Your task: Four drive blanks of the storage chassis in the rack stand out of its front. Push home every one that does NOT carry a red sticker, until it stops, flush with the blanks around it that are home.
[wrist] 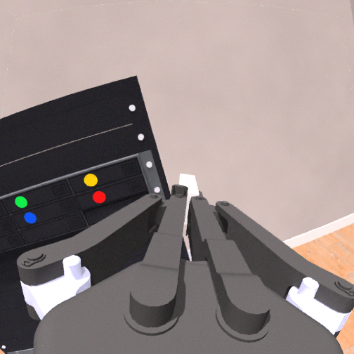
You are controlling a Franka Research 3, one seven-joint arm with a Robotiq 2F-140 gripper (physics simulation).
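Observation:
The storage chassis (148,172) shows at the left of the wrist view, seen at a slant, with its black drive blanks in rows. One blank carries a yellow sticker (90,180), and the blank below it a red sticker (99,197). Further left, one blank carries a green sticker (21,202) and the one below it a blue sticker (30,218). How far each blank stands out is hard to tell. My gripper (185,186) is shut and empty, its tips just right of the rack's right edge in the view. Its left finger linkage hides part of the lower rows.
The black rack (75,117) has plain panels above the chassis and white round screws (132,108) down its right edge. A pale wall (250,100) fills the top and right. A white skirting strip (320,229) and wooden floor (335,245) show at the lower right.

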